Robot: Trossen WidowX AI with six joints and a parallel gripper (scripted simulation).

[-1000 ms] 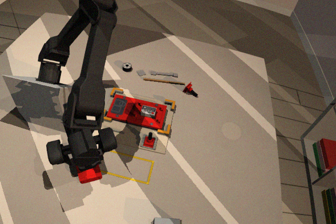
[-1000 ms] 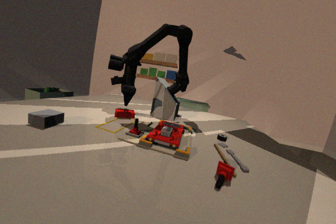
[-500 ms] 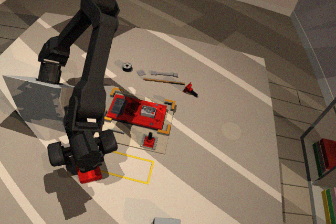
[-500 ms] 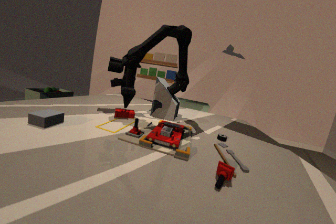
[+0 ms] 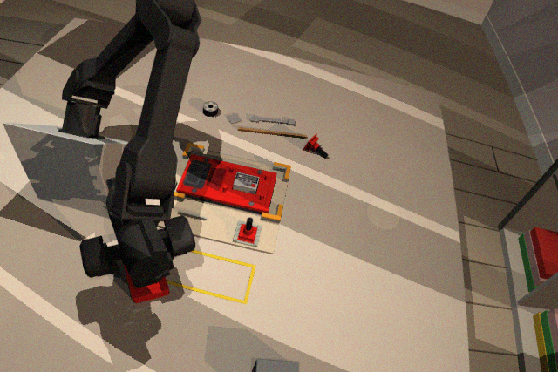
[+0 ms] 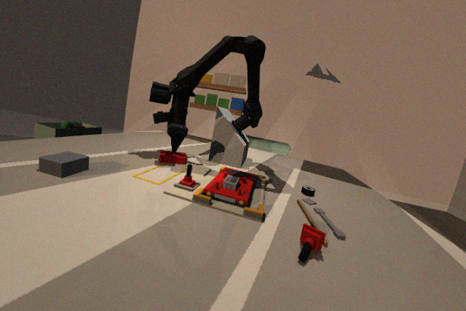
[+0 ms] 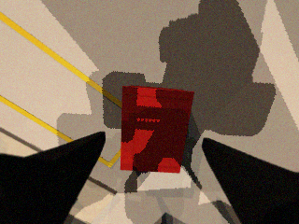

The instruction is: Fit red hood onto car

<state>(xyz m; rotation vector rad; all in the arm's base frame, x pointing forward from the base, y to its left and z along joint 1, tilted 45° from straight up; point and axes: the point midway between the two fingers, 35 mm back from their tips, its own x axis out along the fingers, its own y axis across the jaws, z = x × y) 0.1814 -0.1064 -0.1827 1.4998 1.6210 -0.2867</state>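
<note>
Right now the red hood is 30 mm below my gripper tip. Also, from my gripper tip: black wheel: 50 mm ahead, 490 mm to the left, 30 mm below; wooden stick: 220 mm ahead, 430 mm to the left, 40 mm below; grey engine block: 170 mm ahead, 240 mm to the left, 20 mm below.
</note>
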